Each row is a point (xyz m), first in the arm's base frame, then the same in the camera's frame.
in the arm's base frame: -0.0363 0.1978 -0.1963
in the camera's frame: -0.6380 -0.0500 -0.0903
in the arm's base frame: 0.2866 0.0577 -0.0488
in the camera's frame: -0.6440 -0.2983 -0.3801
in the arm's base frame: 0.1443 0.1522 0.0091
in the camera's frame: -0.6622 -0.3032 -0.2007
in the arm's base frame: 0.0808 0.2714 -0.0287
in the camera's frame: -0.5859 -0.2609 -0.0908
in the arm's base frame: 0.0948 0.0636 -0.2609
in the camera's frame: -0.6539 -0.0281 -0.2869
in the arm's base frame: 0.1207 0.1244 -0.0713
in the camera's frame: -0.6652 -0.2172 -0.2205
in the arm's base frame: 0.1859 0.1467 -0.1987
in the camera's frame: -0.5674 -0.1357 -0.2895
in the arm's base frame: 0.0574 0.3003 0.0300
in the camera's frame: -0.5970 -0.3075 -0.0405
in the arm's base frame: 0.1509 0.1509 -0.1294
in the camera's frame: -0.6076 -0.1828 -0.2425
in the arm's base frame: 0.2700 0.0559 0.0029
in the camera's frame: -0.6731 -0.3368 -0.3551
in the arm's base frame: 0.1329 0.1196 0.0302
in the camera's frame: -0.7013 -0.3119 -0.2062
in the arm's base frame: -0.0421 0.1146 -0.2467
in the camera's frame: -0.6870 0.0104 -0.1491
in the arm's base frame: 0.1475 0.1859 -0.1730
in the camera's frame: -0.5654 -0.1481 -0.2302
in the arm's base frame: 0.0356 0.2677 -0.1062
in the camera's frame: -0.5818 -0.1720 -0.0791
